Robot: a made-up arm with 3 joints. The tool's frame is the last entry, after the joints. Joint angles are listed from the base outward.
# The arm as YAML. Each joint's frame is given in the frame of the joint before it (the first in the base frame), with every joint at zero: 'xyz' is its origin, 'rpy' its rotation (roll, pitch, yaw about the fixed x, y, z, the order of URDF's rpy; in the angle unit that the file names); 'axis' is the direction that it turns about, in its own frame. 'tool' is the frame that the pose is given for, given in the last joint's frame.
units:
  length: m
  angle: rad
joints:
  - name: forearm
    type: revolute
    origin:
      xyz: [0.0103, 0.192, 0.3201]
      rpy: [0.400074, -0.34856, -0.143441]
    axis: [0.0, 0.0, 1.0]
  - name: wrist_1
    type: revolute
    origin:
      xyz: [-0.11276, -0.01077, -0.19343]
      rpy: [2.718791, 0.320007, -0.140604]
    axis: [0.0, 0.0, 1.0]
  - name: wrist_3
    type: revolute
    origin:
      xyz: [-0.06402, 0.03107, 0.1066]
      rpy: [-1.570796, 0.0, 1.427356]
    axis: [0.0, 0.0, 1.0]
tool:
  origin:
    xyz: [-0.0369, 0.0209, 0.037]
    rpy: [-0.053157, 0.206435, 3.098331]
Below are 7 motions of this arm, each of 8 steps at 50 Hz.
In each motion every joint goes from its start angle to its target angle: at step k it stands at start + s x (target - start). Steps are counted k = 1, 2, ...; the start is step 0. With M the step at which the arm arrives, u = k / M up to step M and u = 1 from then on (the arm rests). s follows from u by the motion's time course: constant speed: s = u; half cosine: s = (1 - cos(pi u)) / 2; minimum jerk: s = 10 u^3 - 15 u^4 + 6 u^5.
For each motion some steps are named. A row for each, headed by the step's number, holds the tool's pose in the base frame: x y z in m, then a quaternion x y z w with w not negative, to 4 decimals.
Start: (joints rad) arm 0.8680 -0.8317 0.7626
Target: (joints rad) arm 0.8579 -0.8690 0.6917
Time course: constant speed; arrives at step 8
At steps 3, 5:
3: 0.0452 0.0556 0.0034 0.3836 0.6013 -0.6101 0.3451
5: 0.0451 0.0559 0.0042 0.3762 0.6045 -0.6142 0.3404

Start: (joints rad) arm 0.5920 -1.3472 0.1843
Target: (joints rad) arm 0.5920 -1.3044 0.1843
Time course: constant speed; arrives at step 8
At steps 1, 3, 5, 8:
1: 0.0320 0.0842 0.0269 0.0946 0.6651 -0.7213 0.1686
3: 0.0309 0.0840 0.0266 0.0988 0.6654 -0.7213 0.1653
5: 0.0298 0.0839 0.0263 0.1030 0.6657 -0.7211 0.1620
8: 0.0282 0.0837 0.0259 0.1094 0.6661 -0.7209 0.1571

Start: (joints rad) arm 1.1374 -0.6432 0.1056
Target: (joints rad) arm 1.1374 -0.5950 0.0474
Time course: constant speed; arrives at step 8
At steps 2, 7, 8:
2: 0.0774 0.0444 0.0369 0.2406 0.6491 -0.7029 0.1632
7: 0.0746 0.0448 0.0368 0.2415 0.6527 -0.7044 0.1399
8: 0.0740 0.0449 0.0368 0.2416 0.6534 -0.7046 0.1353

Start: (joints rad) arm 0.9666 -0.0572 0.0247
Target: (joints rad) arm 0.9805 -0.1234 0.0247
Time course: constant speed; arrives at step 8
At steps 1, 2, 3, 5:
1: -0.0056 0.0824 0.0015 -0.4478 -0.6500 0.6030 0.1157
2: -0.0047 0.0816 0.0019 -0.4449 -0.6507 0.6050 0.1124
3: -0.0038 0.0808 0.0023 -0.4419 -0.6514 0.6070 0.1091
5: -0.0020 0.0792 0.0032 -0.4361 -0.6527 0.6110 0.1024

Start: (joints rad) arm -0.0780 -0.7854 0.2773
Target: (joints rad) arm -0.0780 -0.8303 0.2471
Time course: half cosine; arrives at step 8
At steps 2, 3, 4, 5, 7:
2: -0.1180 0.2193 0.0176 -0.4251 -0.6041 0.6138 0.2786
3: -0.1175 0.2186 0.0178 -0.4215 -0.6064 0.6143 0.2781
4: -0.1170 0.2178 0.0180 -0.4171 -0.6091 0.6149 0.2775
5: -0.1165 0.2169 0.0182 -0.4127 -0.6117 0.6155 0.2769
7: -0.1157 0.2158 0.0185 -0.4065 -0.6154 0.6163 0.2760

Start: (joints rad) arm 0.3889 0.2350 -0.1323
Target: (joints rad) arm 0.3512 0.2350 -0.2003
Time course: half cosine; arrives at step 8
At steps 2, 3, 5, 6, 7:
2: -0.1044 0.2142 0.0039 -0.5487 -0.5361 0.4093 0.4940
3: -0.1049 0.2153 0.0046 -0.5458 -0.5369 0.4057 0.4992
5: -0.1062 0.2178 0.0063 -0.5389 -0.5389 0.3971 0.5114
6: -0.1068 0.2189 0.0070 -0.5360 -0.5396 0.3934 0.5165
7: -0.1071 0.2196 0.0074 -0.5340 -0.5402 0.3909 0.5199

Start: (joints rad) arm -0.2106 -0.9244 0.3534
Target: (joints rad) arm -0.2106 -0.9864 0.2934
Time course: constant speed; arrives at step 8
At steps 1, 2, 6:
1: -0.1202 0.2367 0.0212 -0.4211 -0.6112 0.6144 0.2676
2: -0.1197 0.2360 0.0214 -0.4166 -0.6141 0.6145 0.2678
6: -0.1176 0.2329 0.0223 -0.3981 -0.6252 0.6152 0.2687

